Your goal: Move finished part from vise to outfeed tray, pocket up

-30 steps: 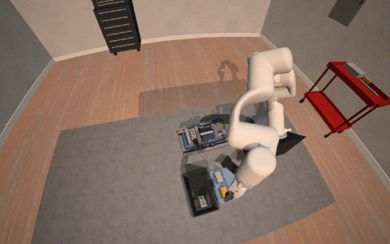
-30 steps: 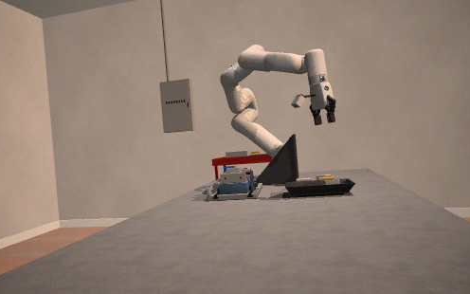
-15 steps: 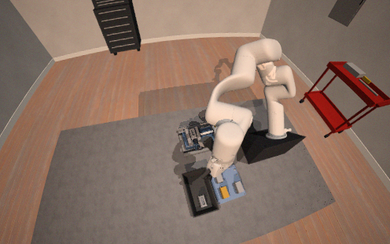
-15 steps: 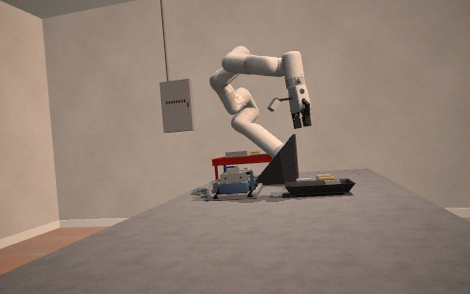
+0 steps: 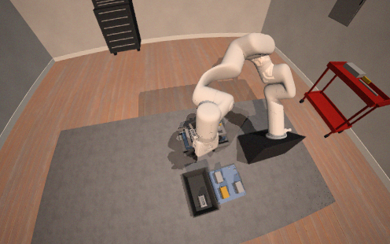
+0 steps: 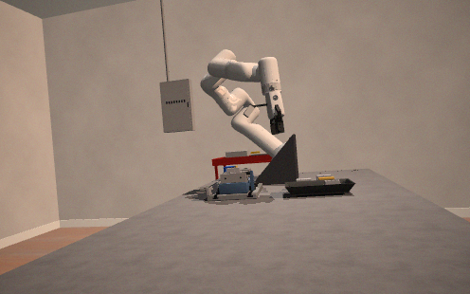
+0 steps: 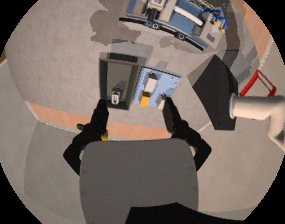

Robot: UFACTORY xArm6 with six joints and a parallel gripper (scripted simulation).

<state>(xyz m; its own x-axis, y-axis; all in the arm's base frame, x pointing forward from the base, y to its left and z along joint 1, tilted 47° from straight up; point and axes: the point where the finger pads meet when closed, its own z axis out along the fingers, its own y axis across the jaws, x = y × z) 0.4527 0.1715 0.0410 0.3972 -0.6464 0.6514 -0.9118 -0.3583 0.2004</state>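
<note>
Now: hand 21 cm above the blue vise, 19 cm to the left of it and 4 cm past it. Also, from my hand: light blue pallet: 24 cm below, 14 cm behind, 11 cm to the left; then brass block: 22 cm below, 16 cm to the left, 11 cm behind.
</note>
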